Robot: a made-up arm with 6 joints.
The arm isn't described. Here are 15 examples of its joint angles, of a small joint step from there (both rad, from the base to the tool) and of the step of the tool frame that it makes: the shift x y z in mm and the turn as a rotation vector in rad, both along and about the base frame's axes.
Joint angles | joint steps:
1: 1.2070 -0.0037 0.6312 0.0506 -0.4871 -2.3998 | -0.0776 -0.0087 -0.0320 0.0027 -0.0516 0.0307
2: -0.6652 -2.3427 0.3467 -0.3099 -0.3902 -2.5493 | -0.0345 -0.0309 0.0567 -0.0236 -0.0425 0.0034
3: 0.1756 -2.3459 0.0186 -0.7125 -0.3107 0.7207 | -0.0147 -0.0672 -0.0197 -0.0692 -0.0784 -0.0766
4: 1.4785 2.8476 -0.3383 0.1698 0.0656 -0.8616 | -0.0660 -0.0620 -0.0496 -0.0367 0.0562 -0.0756
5: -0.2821 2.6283 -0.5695 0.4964 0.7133 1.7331 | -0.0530 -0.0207 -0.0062 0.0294 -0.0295 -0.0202
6: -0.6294 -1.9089 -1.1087 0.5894 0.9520 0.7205 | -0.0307 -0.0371 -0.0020 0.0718 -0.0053 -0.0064
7: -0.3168 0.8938 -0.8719 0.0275 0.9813 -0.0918 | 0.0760 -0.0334 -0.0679 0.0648 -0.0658 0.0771
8: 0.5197 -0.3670 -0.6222 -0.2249 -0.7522 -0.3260 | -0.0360 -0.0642 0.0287 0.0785 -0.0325 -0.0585
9: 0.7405 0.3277 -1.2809 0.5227 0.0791 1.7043 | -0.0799 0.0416 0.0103 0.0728 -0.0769 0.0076
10: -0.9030 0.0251 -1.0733 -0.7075 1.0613 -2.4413 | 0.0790 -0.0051 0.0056 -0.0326 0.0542 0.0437
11: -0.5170 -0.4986 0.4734 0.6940 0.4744 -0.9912 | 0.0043 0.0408 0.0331 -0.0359 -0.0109 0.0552
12: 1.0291 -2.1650 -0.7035 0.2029 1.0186 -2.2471 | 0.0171 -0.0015 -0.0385 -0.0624 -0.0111 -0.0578
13: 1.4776 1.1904 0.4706 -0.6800 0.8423 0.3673 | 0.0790 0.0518 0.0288 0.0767 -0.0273 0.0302
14: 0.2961 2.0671 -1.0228 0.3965 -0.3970 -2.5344 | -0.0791 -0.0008 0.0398 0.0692 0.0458 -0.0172
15: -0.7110 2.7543 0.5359 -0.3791 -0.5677 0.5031 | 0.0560 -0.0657 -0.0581 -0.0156 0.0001 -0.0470
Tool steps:
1: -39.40 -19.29 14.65 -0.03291 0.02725 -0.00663
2: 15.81 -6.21 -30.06 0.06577 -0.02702 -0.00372
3: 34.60 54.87 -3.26 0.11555 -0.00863 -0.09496
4: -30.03 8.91 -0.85 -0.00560 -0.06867 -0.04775
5: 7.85 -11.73 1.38 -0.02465 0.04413 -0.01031
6: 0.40 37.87 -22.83 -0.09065 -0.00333 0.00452
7: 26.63 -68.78 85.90 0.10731 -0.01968 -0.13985
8: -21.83 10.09 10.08 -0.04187 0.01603 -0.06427
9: -22.95 -27.14 -15.10 -0.00766 -0.08922 0.14480
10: 4.79 -6.08 -22.78 -0.01639 0.07321 -0.06721
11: 14.87 13.42 -57.03 0.06595 0.10946 0.03437
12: -4.45 15.40 -7.66 0.02477 0.02794 -0.05765
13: 70.67 -32.04 39.22 0.02428 -0.03127 -0.06784
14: -24.54 18.60 8.44 0.00115 -0.03320 0.07858
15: 12.76 76.71 -3.96 0.06050 -0.00114 -0.11771
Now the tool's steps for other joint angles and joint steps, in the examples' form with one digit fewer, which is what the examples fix.
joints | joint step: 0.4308 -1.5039 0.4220 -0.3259 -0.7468 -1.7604 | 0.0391 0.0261 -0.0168 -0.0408 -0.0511 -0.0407
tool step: 18.5 38.7 8.2 0.0869 0.0338 -0.0321
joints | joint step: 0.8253 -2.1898 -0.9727 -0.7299 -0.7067 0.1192 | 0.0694 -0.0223 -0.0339 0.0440 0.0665 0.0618
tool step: 52.6 15.4 44.0 0.0241 0.0862 0.0049
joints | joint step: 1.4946 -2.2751 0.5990 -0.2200 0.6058 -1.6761 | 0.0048 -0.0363 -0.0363 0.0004 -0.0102 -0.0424
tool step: 6.4 28.4 29.1 0.0807 0.0386 -0.0283
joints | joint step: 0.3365 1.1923 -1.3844 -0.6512 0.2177 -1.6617 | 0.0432 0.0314 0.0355 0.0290 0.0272 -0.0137
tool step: 14.1 22.4 4.2 -0.0082 -0.0165 0.0202
